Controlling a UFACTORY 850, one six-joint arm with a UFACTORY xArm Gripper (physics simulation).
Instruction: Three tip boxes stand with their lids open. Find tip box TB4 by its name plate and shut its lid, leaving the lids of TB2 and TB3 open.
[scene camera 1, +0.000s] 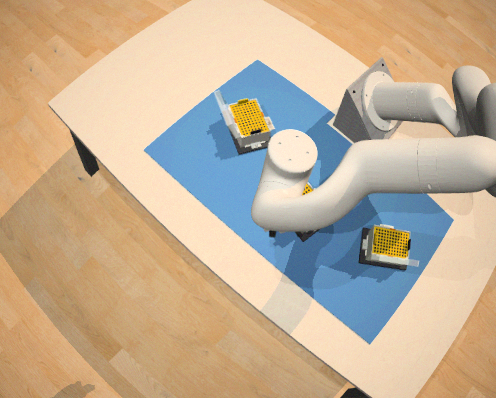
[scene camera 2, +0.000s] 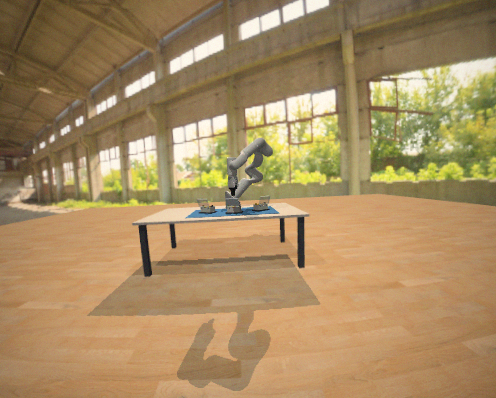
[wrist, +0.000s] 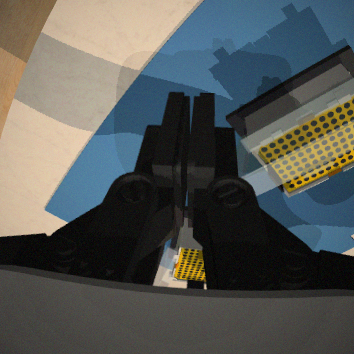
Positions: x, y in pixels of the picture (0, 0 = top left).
My gripper (wrist: 192, 123): 0.11 m from the lens. A blue mat (wrist: 237, 57): 0.29 m from the lens.
